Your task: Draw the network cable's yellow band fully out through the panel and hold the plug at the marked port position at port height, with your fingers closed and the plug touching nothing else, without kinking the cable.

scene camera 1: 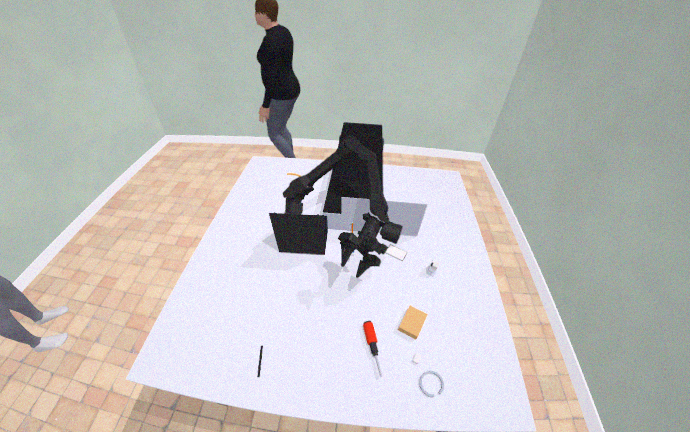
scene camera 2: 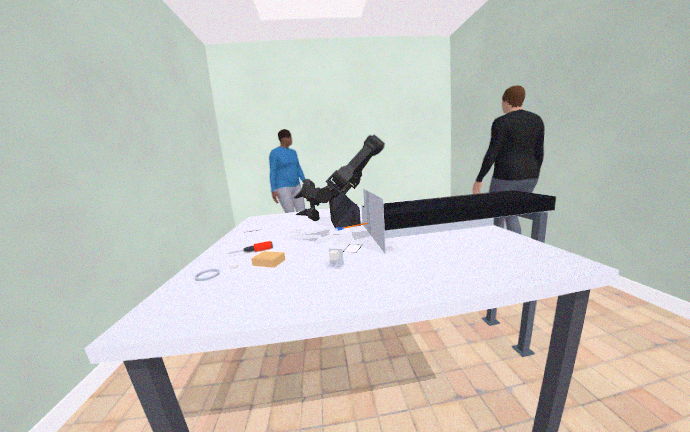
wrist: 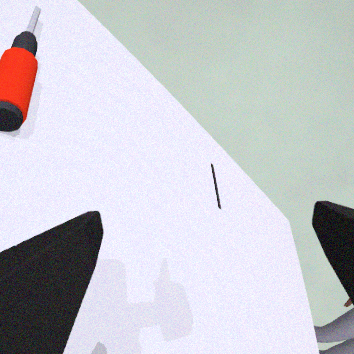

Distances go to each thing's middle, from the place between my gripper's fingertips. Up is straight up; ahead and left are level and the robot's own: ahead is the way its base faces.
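Labels:
Grey panel (scene camera 1: 410, 215): 60 mm below my hand, 290 mm to the left of it, 200 mm ahead of it.

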